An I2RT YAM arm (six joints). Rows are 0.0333 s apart.
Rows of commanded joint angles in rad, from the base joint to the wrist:
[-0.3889, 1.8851, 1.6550, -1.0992, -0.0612, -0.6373]
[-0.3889, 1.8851, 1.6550, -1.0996, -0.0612, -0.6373]
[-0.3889, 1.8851, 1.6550, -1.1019, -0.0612, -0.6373]
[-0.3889, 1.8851, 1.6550, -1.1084, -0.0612, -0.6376]
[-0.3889, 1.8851, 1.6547, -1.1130, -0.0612, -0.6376]
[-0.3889, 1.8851, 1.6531, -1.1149, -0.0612, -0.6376]
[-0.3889, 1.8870, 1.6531, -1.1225, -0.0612, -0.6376]
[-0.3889, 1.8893, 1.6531, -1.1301, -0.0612, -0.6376]
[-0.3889, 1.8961, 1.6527, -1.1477, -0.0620, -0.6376]
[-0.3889, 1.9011, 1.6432, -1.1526, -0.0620, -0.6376]
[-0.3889, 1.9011, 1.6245, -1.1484, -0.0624, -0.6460]
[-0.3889, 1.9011, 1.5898, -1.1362, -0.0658, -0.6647]
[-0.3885, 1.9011, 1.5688, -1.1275, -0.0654, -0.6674]
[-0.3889, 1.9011, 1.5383, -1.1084, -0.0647, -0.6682]
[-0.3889, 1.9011, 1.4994, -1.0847, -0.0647, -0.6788]
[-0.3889, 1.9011, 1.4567, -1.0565, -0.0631, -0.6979]
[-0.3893, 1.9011, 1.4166, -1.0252, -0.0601, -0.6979]
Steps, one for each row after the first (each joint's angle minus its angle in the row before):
[0.0000, 0.0000, 0.0000, -0.0004, 0.0000, 0.0000]
[0.0000, 0.0000, 0.0000, -0.0023, 0.0000, 0.0000]
[0.0000, 0.0000, 0.0000, -0.0065, 0.0000, -0.0003]
[0.0000, 0.0000, -0.0003, -0.0046, 0.0000, 0.0000]
[0.0000, 0.0000, -0.0016, -0.0019, 0.0000, 0.0000]
[0.0000, 0.0019, 0.0000, -0.0076, 0.0000, 0.0000]
[0.0000, 0.0023, 0.0000, -0.0076, 0.0000, 0.0000]
[0.0000, 0.0068, -0.0004, -0.0176, -0.0008, 0.0000]
[0.0000, 0.0050, -0.0095, -0.0049, 0.0000, 0.0000]
[0.0000, 0.0000, -0.0187, 0.0042, -0.0004, -0.0084]
[0.0000, 0.0000, -0.0347, 0.0122, -0.0034, -0.0187]
[0.0004, 0.0000, -0.0210, 0.0087, 0.0004, -0.0027]
[-0.0004, 0.0000, -0.0305, 0.0191, 0.0007, -0.0008]
[0.0000, 0.0000, -0.0389, 0.0237, 0.0000, -0.0106]
[0.0000, 0.0000, -0.0427, 0.0282, 0.0016, -0.0191]
[-0.0004, 0.0000, -0.0401, 0.0313, 0.0030, 0.0000]

